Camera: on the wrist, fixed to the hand. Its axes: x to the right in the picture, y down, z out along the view.
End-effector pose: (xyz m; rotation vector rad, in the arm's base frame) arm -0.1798 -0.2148 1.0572 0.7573 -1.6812 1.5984
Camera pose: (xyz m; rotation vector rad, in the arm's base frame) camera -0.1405 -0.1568 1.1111 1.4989 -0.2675 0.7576
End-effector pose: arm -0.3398 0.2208 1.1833 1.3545 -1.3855 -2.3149
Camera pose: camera -0.2888 0.2036 1.1132 -1.6680 0.3522 1.1074
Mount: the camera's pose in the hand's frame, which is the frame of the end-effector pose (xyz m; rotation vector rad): 0.0226 -0.0593 -0.0615 0.3987 0.1700 -1.5245
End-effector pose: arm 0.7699 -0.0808 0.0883 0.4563 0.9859 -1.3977
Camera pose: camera 0.6926 -0.0568 0.0530 -0.0151 -1.1569 2.8288
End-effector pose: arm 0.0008 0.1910 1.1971 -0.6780 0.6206 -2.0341
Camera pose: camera -0.0852 0.2111 1.1960 0.6117 0.3443 2.5996
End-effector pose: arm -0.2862 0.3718 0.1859 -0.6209 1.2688 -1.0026
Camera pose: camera -0.3615 0.3331 0.2111 -1.2126 0.5009 -2.4985
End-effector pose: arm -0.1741 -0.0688 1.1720 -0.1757 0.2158 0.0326
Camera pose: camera -0.1619 -0.1377 1.1181 0.0908 0.2084 -1.5350
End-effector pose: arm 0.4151 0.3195 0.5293 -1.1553 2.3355 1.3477
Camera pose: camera 0.4542 0.2418 0.5139 -2.1133 0.9568 0.1975
